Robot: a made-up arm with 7 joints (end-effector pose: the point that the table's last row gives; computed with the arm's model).
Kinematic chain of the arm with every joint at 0, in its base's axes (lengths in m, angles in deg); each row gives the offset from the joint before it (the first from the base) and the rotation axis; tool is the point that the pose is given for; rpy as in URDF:
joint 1: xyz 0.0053 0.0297 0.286 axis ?
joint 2: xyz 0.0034 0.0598 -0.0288 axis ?
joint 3: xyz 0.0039 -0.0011 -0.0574 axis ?
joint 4: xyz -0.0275 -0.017 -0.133 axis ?
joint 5: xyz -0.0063 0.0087 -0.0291 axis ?
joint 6: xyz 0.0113 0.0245 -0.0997 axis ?
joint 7: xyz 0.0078 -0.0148 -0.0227 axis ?
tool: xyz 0.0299 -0.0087 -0.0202 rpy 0 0 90
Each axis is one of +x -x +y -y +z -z.
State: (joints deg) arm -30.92 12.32 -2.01 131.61 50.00 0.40 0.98
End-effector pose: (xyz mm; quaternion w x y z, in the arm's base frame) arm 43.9 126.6 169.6 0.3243 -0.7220 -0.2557 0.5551
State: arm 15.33 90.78 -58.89 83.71 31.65 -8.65 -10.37
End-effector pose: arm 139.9 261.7 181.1 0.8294 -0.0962 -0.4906 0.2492
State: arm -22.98 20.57 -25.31 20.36 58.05 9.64 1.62
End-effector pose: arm -76.3 215.3 -66.8 0.5095 0.1126 0.0164 0.8529
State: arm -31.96 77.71 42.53 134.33 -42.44 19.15 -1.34
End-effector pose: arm 82.9 146.2 234.6 0.4522 0.1104 -0.8481 -0.2530
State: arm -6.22 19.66 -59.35 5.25 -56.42 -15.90 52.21
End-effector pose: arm -77.6 171.4 -61.3 0.8319 0.0855 0.5087 -0.2046
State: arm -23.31 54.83 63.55 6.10 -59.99 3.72 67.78
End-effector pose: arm -43.2 352.1 34.3 0.6694 0.0818 0.1684 0.7190
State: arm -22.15 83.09 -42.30 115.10 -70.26 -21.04 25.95
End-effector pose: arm -19.4 194.2 119.3 0.7639 -0.0803 -0.0553 -0.6379
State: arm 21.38 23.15 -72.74 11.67 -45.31 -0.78 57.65
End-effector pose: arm 101.6 186.7 -56.9 0.9163 0.2357 0.2984 -0.1255
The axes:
joint 1: -y
joint 2: +x
joint 3: +z
joint 4: -y
joint 5: +z
joint 6: +y
joint 7: -x

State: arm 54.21 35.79 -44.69 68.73 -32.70 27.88 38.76
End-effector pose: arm 295.8 131.2 181.0 0.8715 -0.0064 -0.4822 0.0890
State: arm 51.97 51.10 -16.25 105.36 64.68 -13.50 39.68
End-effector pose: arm 164.5 189.0 320.5 0.4184 -0.7942 -0.4031 -0.1781
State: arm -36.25 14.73 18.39 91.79 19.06 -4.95 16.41
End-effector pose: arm 23.6 170.0 82.7 0.5820 -0.3843 -0.3859 0.6039
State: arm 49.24 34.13 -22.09 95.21 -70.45 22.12 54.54
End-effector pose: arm 259.9 110.7 225.3 0.7491 0.1218 -0.6510 0.0141
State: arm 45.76 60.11 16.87 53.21 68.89 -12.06 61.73
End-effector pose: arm 144.5 345.0 283.4 0.2901 -0.7338 -0.6096 0.0752
